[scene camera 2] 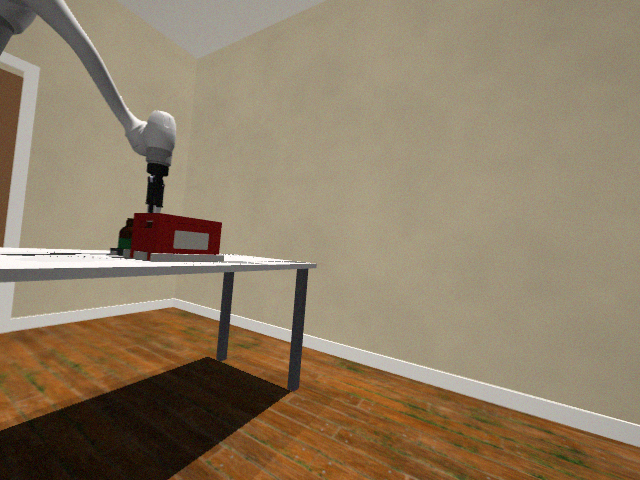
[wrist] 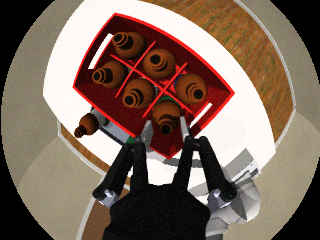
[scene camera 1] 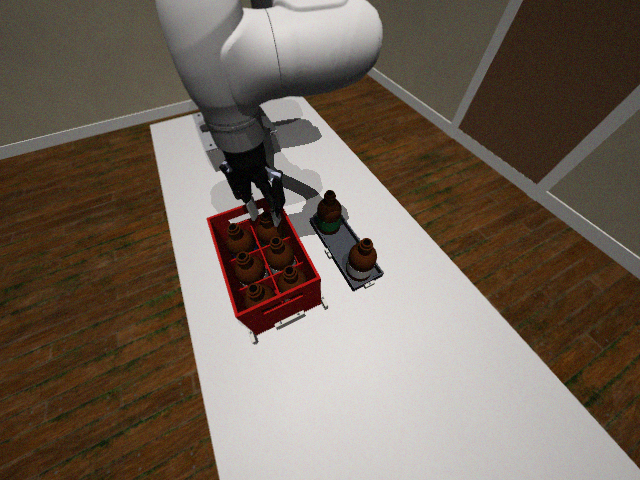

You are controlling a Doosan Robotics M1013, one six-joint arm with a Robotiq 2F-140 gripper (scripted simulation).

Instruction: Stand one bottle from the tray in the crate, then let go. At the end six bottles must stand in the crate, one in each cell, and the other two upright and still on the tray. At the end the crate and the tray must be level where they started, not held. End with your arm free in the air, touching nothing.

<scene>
I see my gripper and a tray.
My gripper shows as well in scene camera 2 and in the wrist view.
</scene>
